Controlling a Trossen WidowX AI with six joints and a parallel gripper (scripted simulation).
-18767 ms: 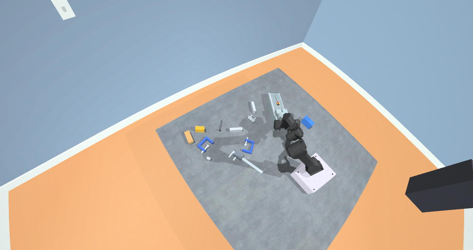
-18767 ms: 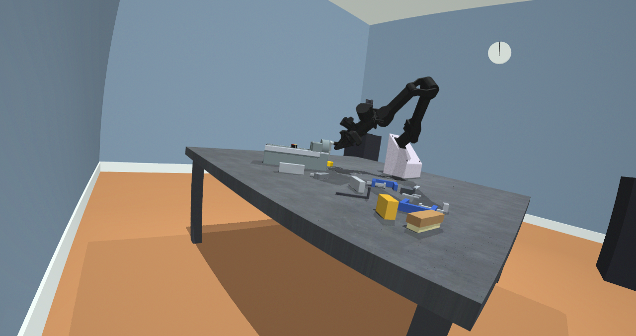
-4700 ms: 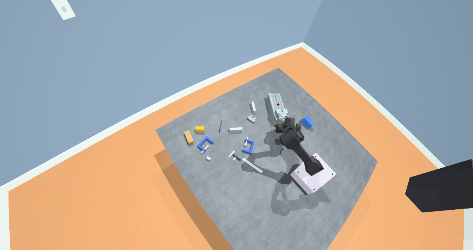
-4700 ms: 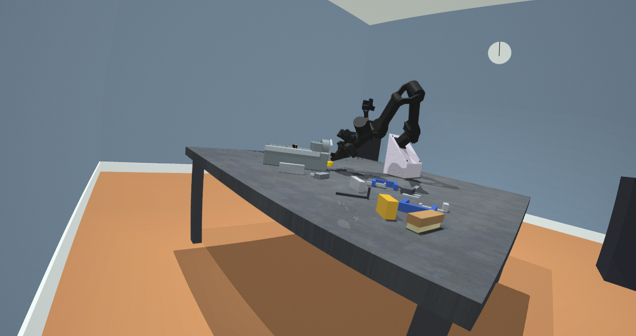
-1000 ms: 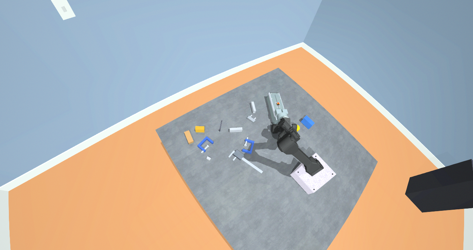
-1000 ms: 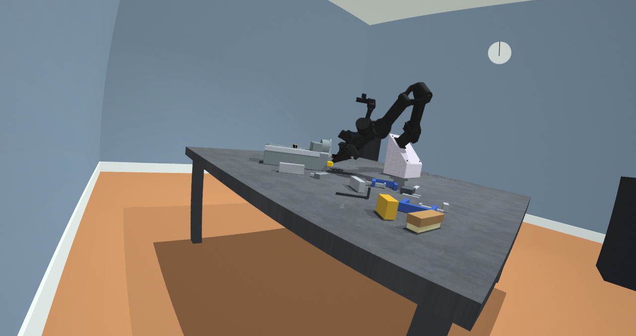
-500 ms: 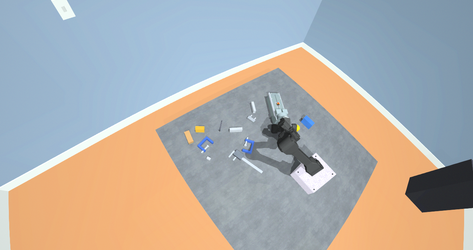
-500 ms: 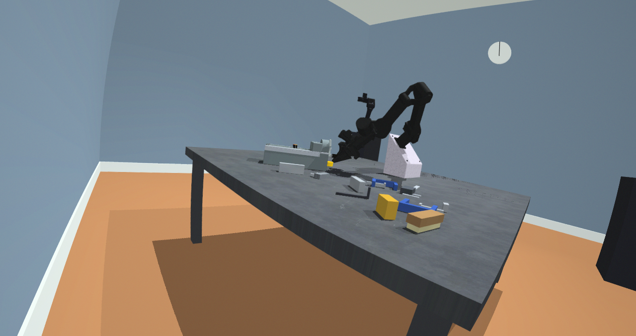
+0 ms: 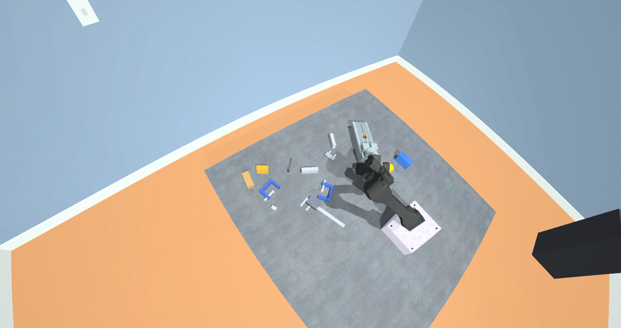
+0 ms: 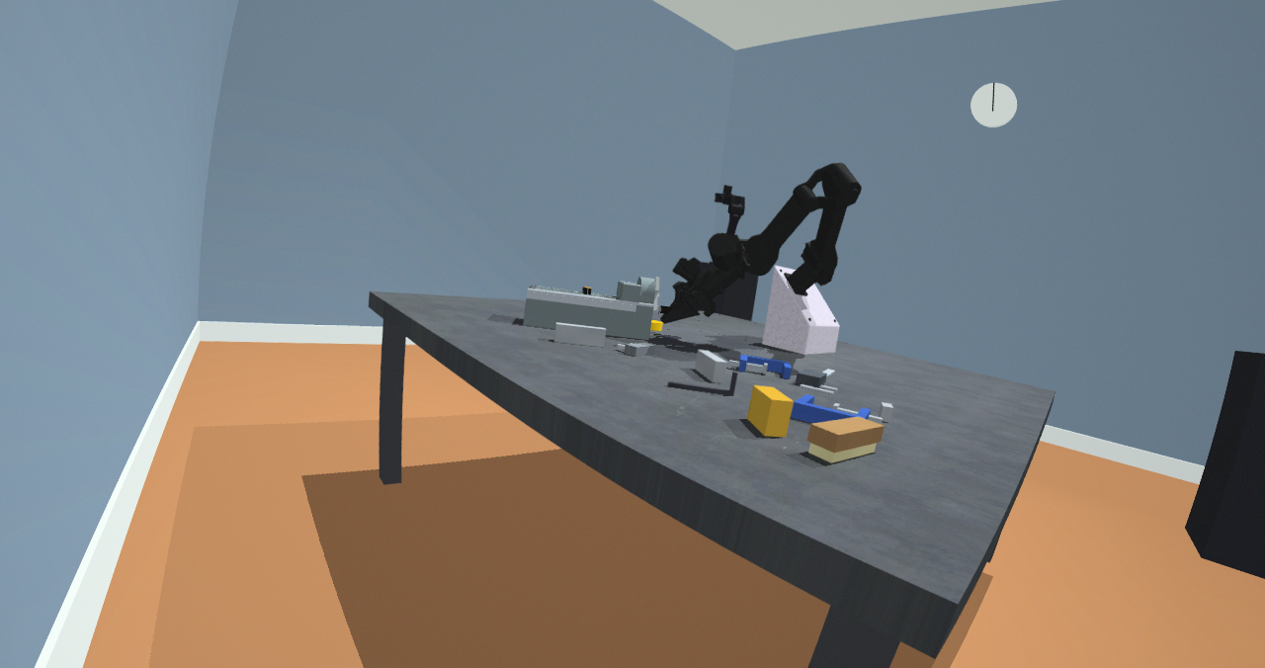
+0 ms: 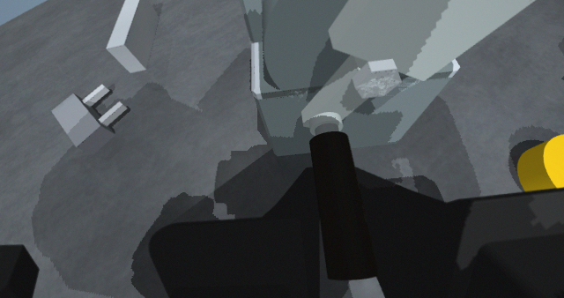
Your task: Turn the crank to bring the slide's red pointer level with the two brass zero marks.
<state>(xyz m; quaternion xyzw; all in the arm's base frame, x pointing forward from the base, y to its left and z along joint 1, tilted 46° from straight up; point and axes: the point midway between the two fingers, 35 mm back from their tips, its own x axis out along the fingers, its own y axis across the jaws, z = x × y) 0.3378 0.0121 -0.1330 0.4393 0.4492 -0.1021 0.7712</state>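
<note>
The dark handle lies 30 mm above my gripper tip, 10 mm to the left of it and 10 mm behind it. The rest, counted from my gripper tip: red pointer (130 mm ahead, 100 mm to the right, 40 mm above); yellow round piece (120 mm to the right, 90 mm behind, 30 mm below); pronged grey block (170 mm ahead, 120 mm to the left, 30 mm below).
</note>
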